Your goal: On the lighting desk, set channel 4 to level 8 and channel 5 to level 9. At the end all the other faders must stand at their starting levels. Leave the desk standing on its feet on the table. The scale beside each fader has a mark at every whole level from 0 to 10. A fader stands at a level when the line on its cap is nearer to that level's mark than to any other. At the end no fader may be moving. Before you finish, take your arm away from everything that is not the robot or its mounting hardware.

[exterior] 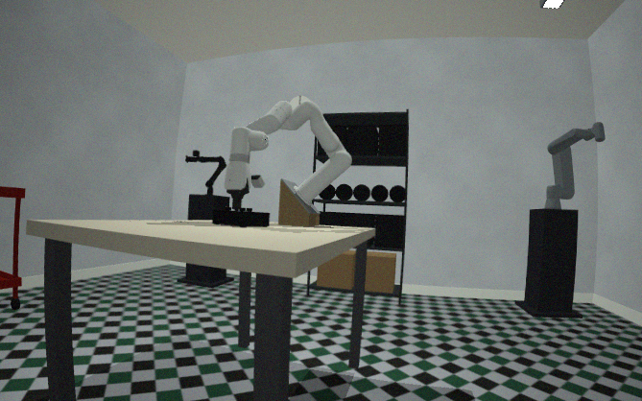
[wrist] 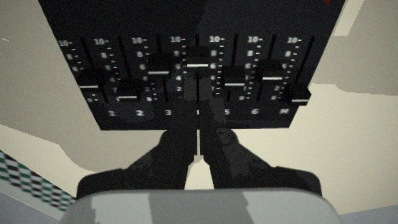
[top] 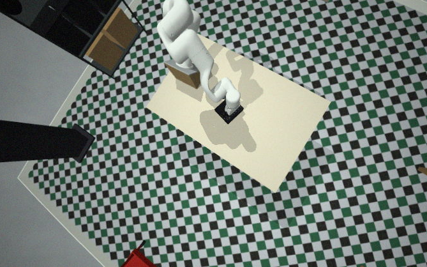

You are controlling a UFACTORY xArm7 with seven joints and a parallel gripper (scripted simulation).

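Now: hand 1 cm past the channel 5 fader cap, 2 cm to the right of it and 2 cm above it. The rest, counted from my hand: channel 1 cap (3 cm behind, 6 cm to the right, 2 cm below); channel 4 fader cap (3 cm behind, 1 cm to the left, 2 cm below); channel 3 fader cap (3 cm behind, 1 cm to the right, 2 cm below).
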